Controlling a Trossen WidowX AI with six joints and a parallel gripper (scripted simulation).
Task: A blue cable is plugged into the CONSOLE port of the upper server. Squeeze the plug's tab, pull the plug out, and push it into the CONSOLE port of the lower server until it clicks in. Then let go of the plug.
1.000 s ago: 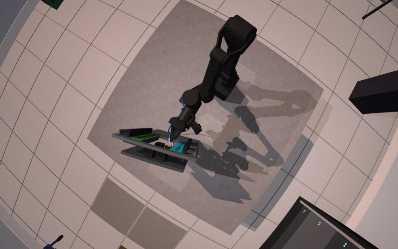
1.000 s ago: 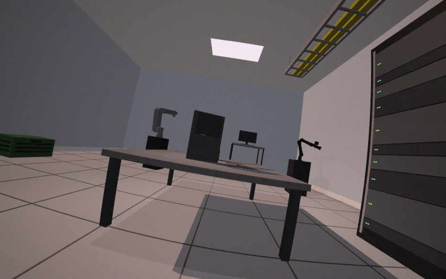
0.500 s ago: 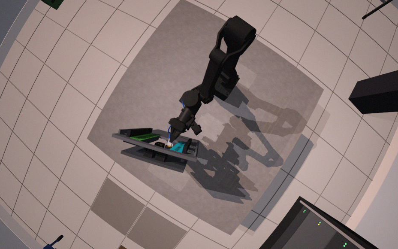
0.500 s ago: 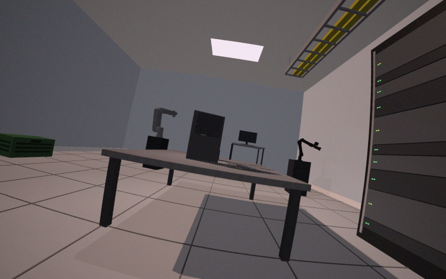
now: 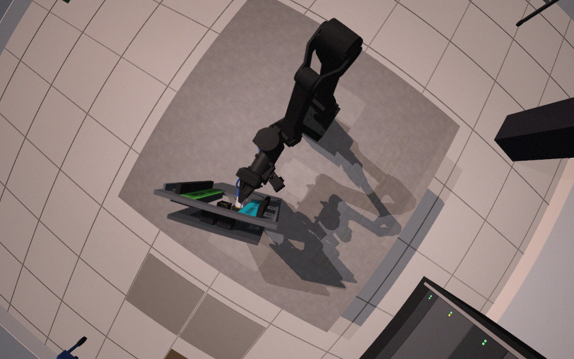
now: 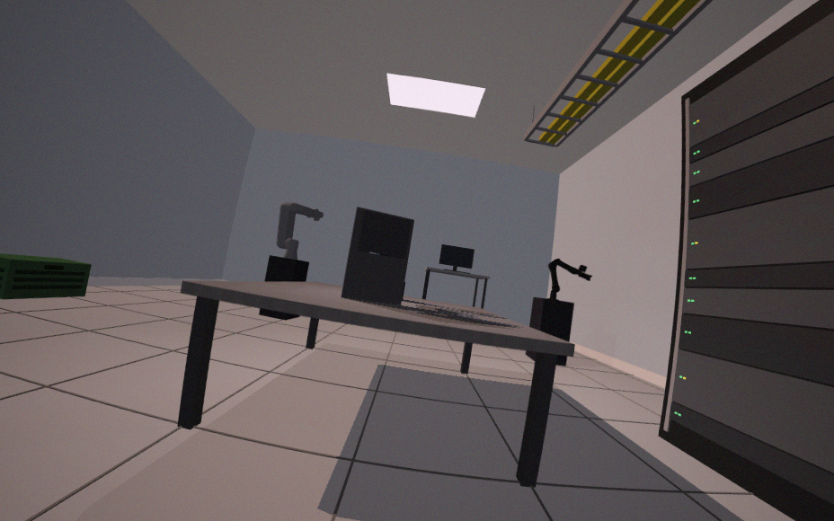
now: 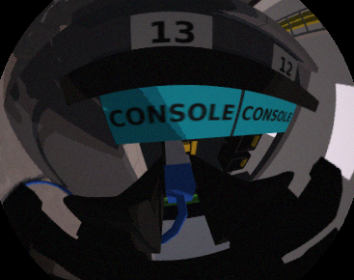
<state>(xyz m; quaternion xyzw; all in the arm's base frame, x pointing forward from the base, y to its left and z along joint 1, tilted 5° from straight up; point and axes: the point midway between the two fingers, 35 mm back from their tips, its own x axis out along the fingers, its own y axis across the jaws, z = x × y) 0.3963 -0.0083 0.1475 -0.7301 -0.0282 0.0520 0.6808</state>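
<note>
My gripper tip is now right at the blue plug.
</note>
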